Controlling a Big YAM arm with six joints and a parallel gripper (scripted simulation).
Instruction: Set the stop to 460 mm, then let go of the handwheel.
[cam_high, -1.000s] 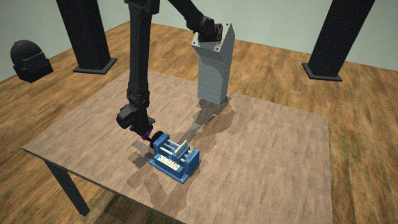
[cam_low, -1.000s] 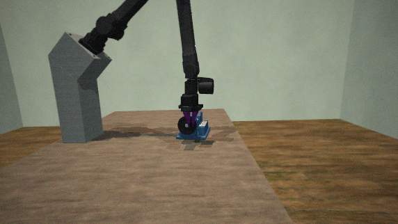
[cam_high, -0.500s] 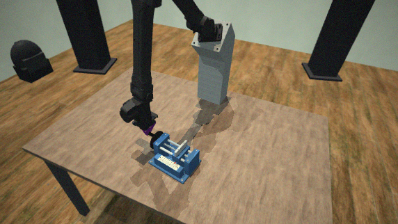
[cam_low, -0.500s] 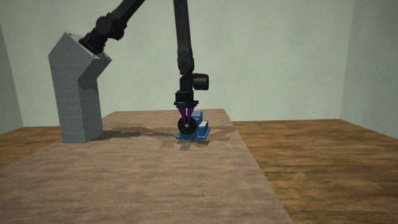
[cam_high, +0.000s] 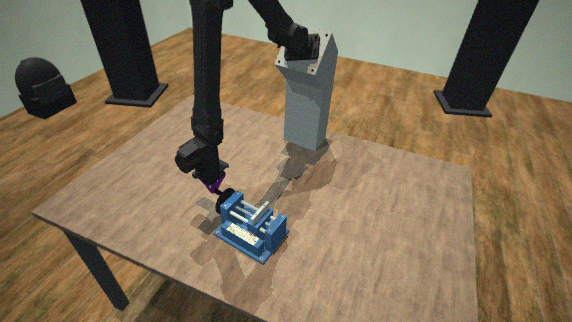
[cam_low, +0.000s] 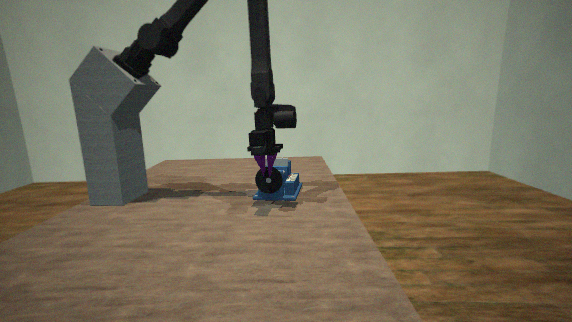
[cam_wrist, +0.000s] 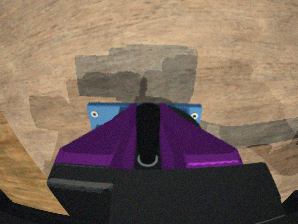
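The dark handle is 10 mm ahead of my hand and 10 mm to the left of it. Round my hand: black handwheel 10 mm ahead, 30 mm to the left, 10 mm below; then stop fixture 90 mm ahead, 160 mm to the left, 20 mm below.
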